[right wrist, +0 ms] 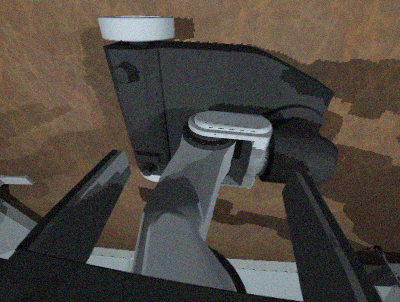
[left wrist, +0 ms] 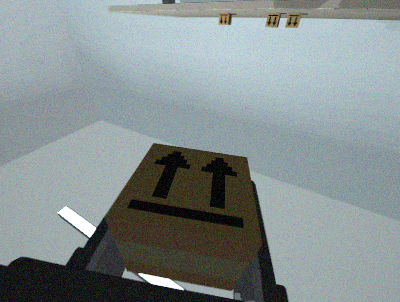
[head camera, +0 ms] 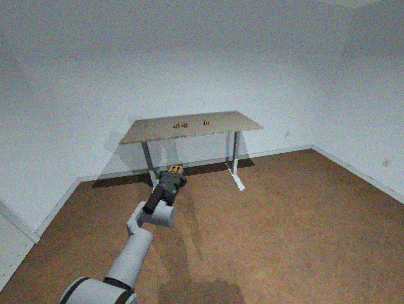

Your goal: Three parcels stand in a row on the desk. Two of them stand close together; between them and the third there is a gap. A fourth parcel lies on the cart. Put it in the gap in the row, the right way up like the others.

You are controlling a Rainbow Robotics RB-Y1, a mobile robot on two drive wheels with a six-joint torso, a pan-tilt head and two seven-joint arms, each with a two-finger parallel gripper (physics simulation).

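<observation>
Three parcels stand on the desk (head camera: 150, 131) (left wrist: 200, 11): two close together, the left parcel (head camera: 177, 125) (left wrist: 293, 20) and the middle parcel (head camera: 185, 124) (left wrist: 272, 20), then a gap and the third parcel (head camera: 206, 122) (left wrist: 225, 19). Their arrows point down in the left wrist view, where the desk appears upside down. My left gripper (head camera: 174, 175) (left wrist: 196, 180) is shut on the fourth parcel (head camera: 175, 169) (left wrist: 192, 182), in the air on the near side of the desk. Its arrows point up in the head and left wrist views. My right gripper (right wrist: 204, 171) is open and empty. The cart does not show.
The desk's legs (head camera: 235, 152) stand on the brown floor (head camera: 280, 225), by the back wall (head camera: 200, 80). A pale door (head camera: 15, 245) shows at the lower left. The right wrist view shows my dark base (right wrist: 215, 75) and a white wheel (right wrist: 137, 29).
</observation>
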